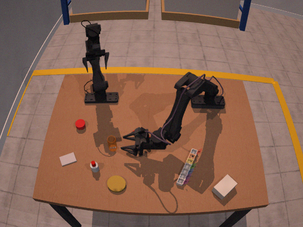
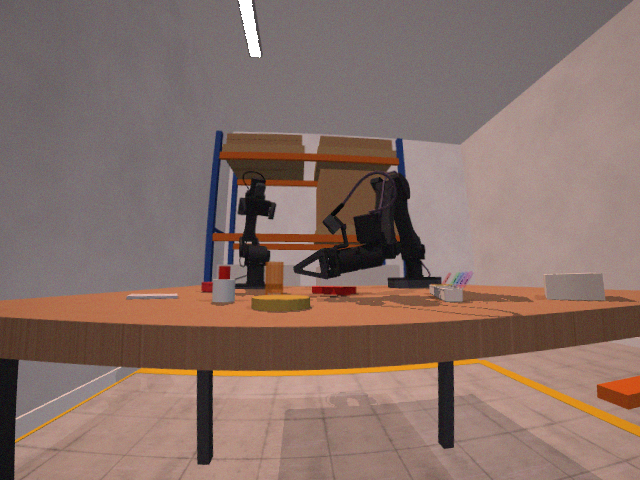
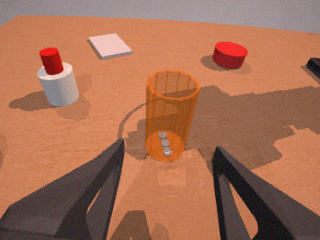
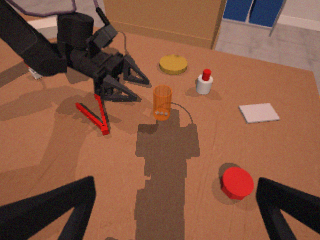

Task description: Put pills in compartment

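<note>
Now: left hand 60 mm to the left of the orange vial and 40 mm above it. Round my left hand: red puck (250 mm to the right, 130 mm behind, 50 mm below); then yellow disc (200 mm ahead, 50 mm below, 20 mm to the right); then red-capped bottle (130 mm to the right, 130 mm ahead, 30 mm below).
</note>
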